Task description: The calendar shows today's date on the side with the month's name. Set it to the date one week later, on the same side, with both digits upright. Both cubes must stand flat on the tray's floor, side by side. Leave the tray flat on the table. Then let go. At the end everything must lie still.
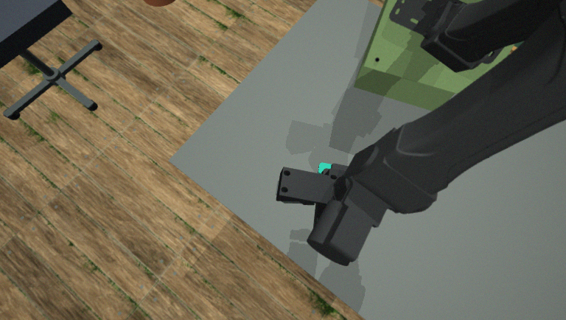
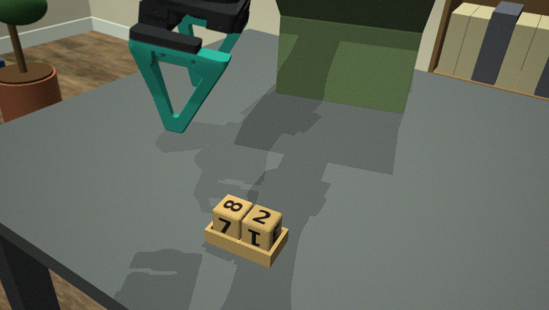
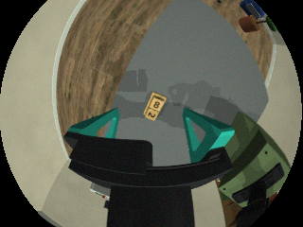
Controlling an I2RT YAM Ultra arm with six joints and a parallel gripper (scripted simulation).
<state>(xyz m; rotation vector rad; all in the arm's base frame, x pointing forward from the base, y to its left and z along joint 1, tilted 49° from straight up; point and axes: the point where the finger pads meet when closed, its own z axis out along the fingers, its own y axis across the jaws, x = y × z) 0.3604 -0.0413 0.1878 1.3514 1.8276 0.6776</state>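
The tray is 160 mm below my hand, 50 mm to the left of it and 30 mm behind it.
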